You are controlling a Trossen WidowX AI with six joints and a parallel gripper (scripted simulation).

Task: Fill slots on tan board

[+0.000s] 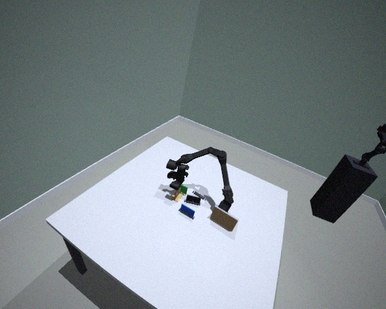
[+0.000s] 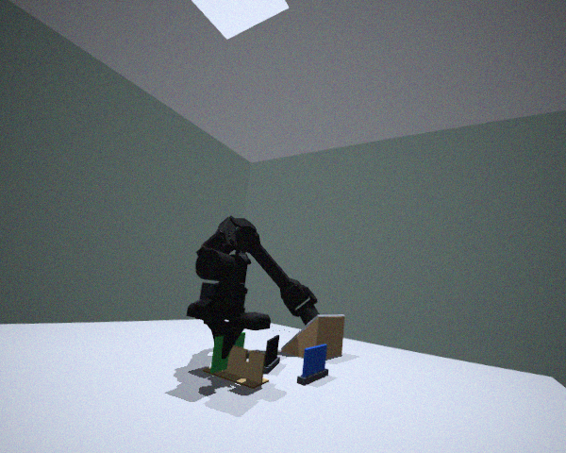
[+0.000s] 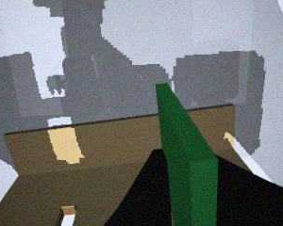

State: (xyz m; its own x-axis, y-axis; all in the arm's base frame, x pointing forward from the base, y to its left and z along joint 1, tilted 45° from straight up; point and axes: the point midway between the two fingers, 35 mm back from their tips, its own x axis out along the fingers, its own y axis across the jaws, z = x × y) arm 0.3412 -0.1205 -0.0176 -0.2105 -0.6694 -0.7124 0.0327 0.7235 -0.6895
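Now: gripper tip 20 mm past the green board. The rest, counted from my gripper tip: black board (140 mm behind, 40 mm to the left, 10 mm below); then blue board (140 mm behind, 160 mm to the left, 10 mm below); then tan board (20 mm behind, 30 mm to the left, 10 mm below).
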